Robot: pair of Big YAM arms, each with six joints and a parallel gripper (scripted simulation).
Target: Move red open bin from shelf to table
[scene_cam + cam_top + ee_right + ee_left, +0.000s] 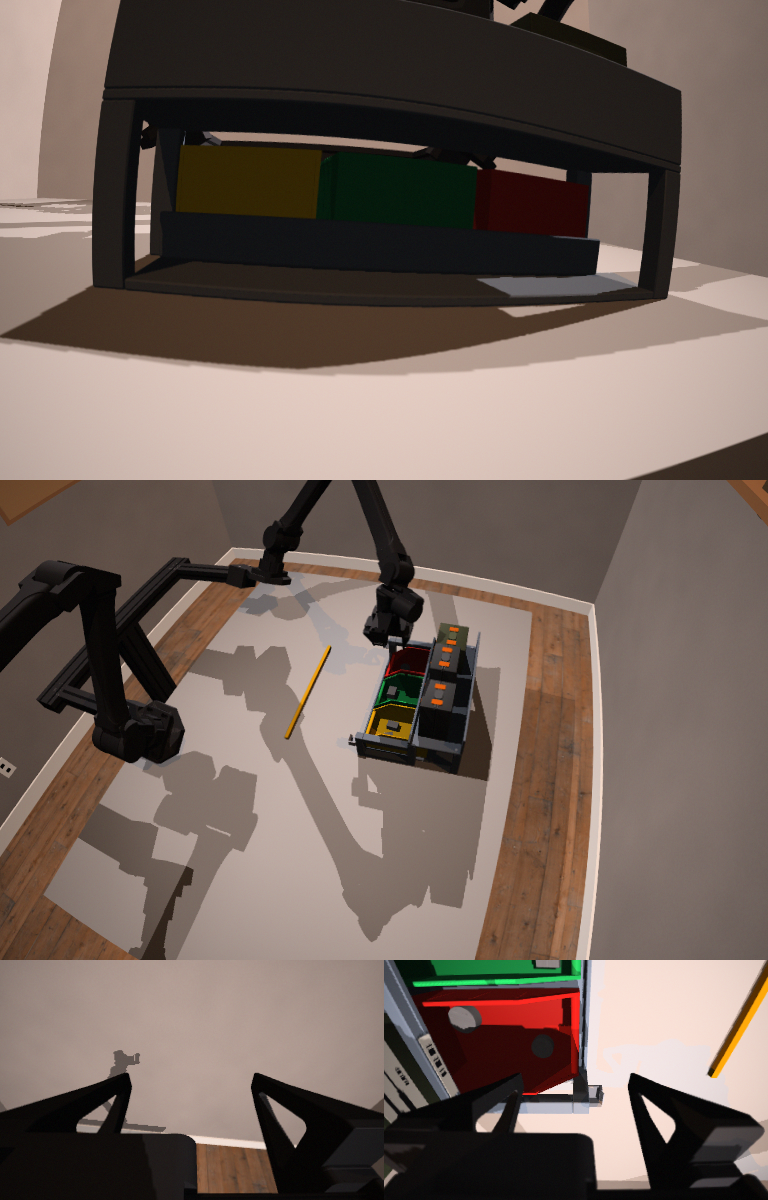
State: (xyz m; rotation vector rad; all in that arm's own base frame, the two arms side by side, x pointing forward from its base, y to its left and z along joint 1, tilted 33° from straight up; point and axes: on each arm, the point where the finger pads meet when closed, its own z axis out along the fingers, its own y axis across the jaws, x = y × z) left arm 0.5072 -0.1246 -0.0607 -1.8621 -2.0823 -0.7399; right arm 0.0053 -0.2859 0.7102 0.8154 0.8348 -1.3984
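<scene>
The red open bin lies 8 cm below my left hand and 8 cm ahead of it. Round my left hand: grey shelf: 11 cm to the right, 11 cm ahead, 6 cm below; green bin: 11 cm to the right, 8 cm below, 8 cm ahead.
</scene>
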